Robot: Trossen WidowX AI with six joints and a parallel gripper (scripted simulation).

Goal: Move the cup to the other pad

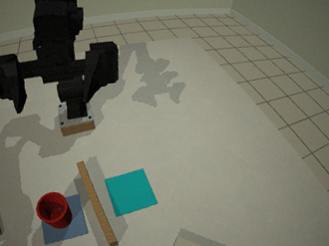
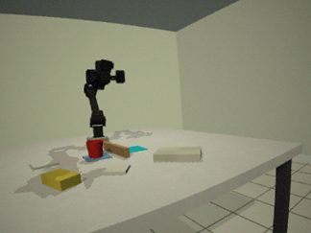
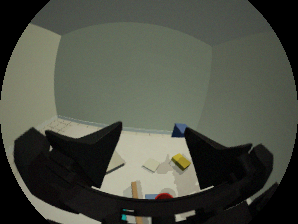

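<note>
Right now my gripper tip is 10 mm past the red cup, 90 mm to the left of it and 330 mm above it. Also, from my gripper tip: small pale block (220 mm ahead, 60 mm to the right, 370 mm below); teal pad (50 mm behind, 100 mm to the left, 380 mm below); wooden bar (30 mm behind, 360 mm below).
</note>
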